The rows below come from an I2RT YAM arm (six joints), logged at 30 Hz.
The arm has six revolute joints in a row. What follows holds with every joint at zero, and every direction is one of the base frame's.
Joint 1 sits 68 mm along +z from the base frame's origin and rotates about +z.
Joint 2 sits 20 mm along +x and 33.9 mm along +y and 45.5 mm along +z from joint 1 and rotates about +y.
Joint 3 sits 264 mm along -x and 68.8 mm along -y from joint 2 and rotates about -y.
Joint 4 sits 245 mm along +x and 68.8 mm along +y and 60 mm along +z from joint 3 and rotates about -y.
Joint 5 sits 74 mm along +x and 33.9 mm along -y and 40.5 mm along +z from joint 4 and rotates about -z.
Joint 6 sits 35.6 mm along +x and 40.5 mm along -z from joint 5 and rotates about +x.
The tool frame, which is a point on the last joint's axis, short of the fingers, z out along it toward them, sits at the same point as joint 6; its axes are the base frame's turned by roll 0, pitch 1.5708 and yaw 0 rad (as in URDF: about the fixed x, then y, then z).
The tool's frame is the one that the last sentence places.
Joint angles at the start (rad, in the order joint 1, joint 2, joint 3, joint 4, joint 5, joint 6):
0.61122, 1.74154, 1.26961, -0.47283, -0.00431, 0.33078
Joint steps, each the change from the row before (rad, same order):
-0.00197, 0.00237, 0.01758, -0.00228, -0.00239, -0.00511
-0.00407, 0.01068, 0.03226, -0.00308, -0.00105, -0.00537
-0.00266, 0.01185, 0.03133, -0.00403, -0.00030, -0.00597
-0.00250, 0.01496, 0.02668, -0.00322, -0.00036, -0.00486
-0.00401, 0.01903, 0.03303, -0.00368, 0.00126, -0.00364
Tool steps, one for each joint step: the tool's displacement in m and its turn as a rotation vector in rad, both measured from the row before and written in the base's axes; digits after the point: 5 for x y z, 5 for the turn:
0.00252, 0.00096, 0.00447, 0.00653, -0.01125, 0.00356
0.00538, 0.00190, 0.00605, 0.00860, -0.01660, 0.00084
0.00495, 0.00218, 0.00528, 0.00596, -0.01471, 0.00222
0.00475, 0.00209, 0.00270, 0.00255, -0.00861, 0.00151
0.00615, 0.00221, 0.00311, 0.00311, -0.01040, -0.00199

